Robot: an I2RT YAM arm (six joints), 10 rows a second.
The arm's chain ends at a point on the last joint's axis. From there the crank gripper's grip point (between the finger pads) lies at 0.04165 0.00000 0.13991 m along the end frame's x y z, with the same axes.
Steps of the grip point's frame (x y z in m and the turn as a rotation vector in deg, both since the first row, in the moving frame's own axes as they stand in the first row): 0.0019, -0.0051, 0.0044, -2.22, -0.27, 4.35; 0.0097, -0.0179, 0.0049, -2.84, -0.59, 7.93; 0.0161, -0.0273, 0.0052, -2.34, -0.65, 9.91; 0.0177, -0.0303, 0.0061, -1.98, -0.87, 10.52; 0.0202, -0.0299, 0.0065, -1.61, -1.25, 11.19; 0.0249, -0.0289, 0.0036, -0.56, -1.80, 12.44; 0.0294, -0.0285, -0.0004, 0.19, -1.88, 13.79; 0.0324, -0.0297, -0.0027, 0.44, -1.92, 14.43; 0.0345, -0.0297, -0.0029, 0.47, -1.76, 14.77
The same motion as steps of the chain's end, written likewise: 0.0029, -0.0137, 0.0044, -2.22, -0.27, 4.35; 0.0120, -0.0305, 0.0048, -2.84, -0.59, 7.93; 0.0188, -0.0400, 0.0050, -2.34, -0.65, 9.91; 0.0210, -0.0425, 0.0057, -1.98, -0.87, 10.52; 0.0244, -0.0416, 0.0058, -1.61, -1.25, 11.19; 0.0304, -0.0388, 0.0024, -0.56, -1.80, 12.44; 0.0351, -0.0374, -0.0017, 0.19, -1.88, 13.79; 0.0382, -0.0384, -0.0040, 0.44, -1.92, 14.43; 0.0400, -0.0386, -0.0041, 0.47, -1.76, 14.77
